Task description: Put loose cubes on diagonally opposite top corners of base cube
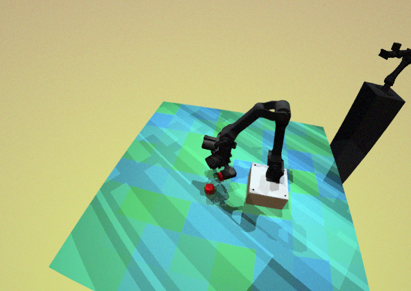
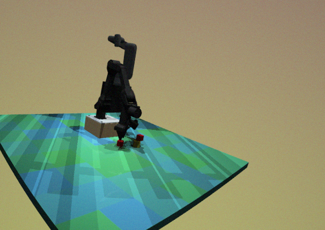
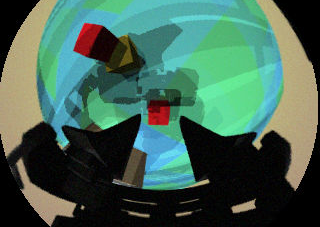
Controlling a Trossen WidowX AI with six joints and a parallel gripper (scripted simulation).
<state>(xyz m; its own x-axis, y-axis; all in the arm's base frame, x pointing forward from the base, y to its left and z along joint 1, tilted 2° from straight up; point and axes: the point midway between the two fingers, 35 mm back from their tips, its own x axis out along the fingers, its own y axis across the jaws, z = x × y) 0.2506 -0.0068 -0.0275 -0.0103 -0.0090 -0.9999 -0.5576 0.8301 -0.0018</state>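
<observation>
The yellow base cube is 10 cm to the left of my gripper tip, 4 cm ahead of it and 3 cm below it.
</observation>
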